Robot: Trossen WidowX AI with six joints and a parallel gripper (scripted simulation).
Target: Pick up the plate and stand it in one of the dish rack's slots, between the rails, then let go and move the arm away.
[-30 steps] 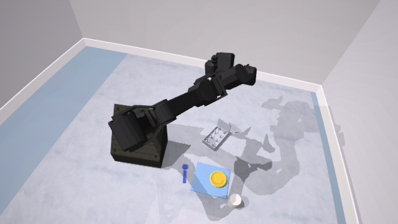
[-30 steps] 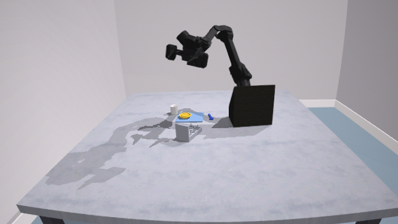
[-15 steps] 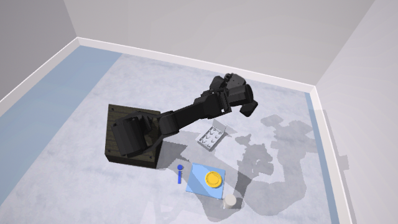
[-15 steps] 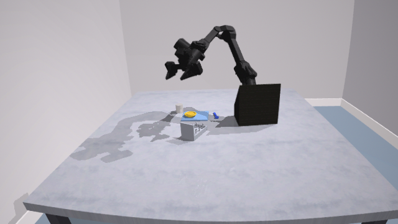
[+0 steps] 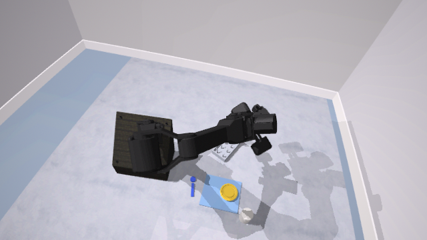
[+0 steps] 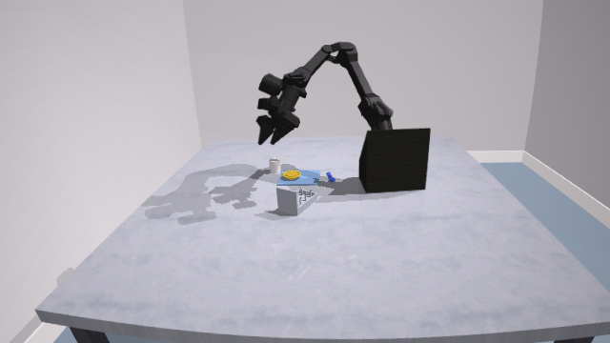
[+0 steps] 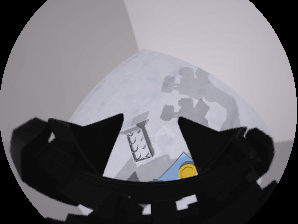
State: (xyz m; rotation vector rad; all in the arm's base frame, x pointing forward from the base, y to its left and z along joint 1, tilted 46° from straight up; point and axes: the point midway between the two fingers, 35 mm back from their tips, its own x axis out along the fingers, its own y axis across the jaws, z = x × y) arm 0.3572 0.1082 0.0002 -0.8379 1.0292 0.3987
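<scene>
Right now my gripper tip is 190 mm to the left of the yellow plate, 180 mm above it and 50 mm past it. Also, from my gripper tip: blue utensil: 200 mm below, 200 mm behind, 190 mm to the right; then white cup: 270 mm to the right, 180 mm below, 30 mm ahead; then dish rack: 180 mm below, 90 mm behind, 20 mm to the left.
</scene>
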